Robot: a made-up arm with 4 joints.
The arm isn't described. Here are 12 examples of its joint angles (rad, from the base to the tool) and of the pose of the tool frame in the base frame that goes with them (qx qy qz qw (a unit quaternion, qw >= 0); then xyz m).
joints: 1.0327 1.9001 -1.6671 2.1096
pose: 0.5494 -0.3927 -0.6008 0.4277 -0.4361 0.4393 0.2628
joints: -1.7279 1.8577 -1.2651 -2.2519
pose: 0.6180 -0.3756 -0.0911 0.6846 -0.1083 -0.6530 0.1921
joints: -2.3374 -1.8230 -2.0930 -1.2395
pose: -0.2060 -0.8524 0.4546 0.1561 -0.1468 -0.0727 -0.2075
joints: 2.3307 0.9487 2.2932 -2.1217
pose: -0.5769 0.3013 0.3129 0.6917 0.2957 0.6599 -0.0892
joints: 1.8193 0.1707 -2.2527 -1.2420
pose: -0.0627 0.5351 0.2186 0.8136 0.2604 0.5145 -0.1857
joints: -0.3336 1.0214 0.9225 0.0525
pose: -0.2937 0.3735 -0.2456 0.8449 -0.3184 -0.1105 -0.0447
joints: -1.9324 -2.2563 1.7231 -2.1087
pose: 0.3926 0.4838 0.7821 0.0107 0.2073 0.1990 0.2022
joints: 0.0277 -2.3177 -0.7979 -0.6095
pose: -0.3958 -0.6894 0.0332 0.6058 -0.1215 0.1397 0.0621
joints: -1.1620 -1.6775 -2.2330 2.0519
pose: -0.3703 0.2593 -0.6682 0.5908 0.2238 0.1067 -0.0226
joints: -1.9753 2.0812 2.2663 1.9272
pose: 0.4799 0.6682 -0.5622 0.0848 0.1983 -0.5803 0.1386
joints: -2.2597 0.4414 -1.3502 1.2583
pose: -0.4808 -0.2922 -0.8240 0.0673 0.4497 -0.2982 -0.1663
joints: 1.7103 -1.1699 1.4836 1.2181
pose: 0.5280 0.4375 0.6479 0.3317 0.1377 -0.0001 -0.1404
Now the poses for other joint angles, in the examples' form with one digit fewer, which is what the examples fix.
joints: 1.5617 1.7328 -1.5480 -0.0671
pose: 0.762 0.034 0.021 0.647 0.026 0.314 0.156
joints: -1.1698 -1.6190 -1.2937 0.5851
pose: 0.145 -0.758 0.636 0.011 0.040 -0.109 -0.173
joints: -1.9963 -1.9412 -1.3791 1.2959
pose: -0.538 0.587 -0.296 0.527 0.115 0.138 -0.080
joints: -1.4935 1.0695 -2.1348 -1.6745
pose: 0.513 -0.170 -0.678 0.498 -0.212 -0.637 0.084
